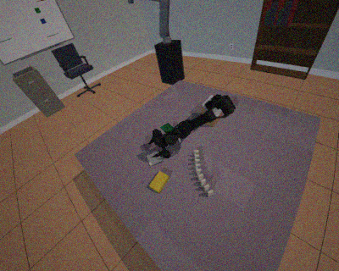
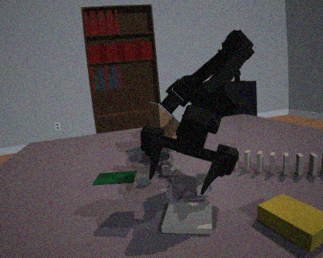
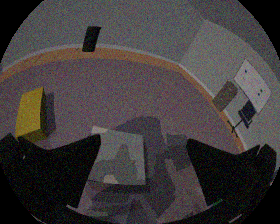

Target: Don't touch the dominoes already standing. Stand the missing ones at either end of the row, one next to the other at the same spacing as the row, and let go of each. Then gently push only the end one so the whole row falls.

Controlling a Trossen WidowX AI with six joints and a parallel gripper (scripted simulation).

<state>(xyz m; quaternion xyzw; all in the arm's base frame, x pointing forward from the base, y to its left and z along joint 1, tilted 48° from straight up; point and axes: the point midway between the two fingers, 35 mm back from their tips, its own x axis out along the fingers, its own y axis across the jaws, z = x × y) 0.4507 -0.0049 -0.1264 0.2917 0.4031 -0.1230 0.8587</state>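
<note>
The flat white tile is 60 mm below my gripper tip, 20 mm to the left of it and 10 mm ahead of it. Also, from my gripper tip: flat green tile 240 mm behind, 100 mm to the right, 60 mm below; then yellow block 160 mm to the left, 110 mm ahead, 50 mm below; then small grey piece 170 mm behind, 50 mm below, 30 mm to the right.
</note>
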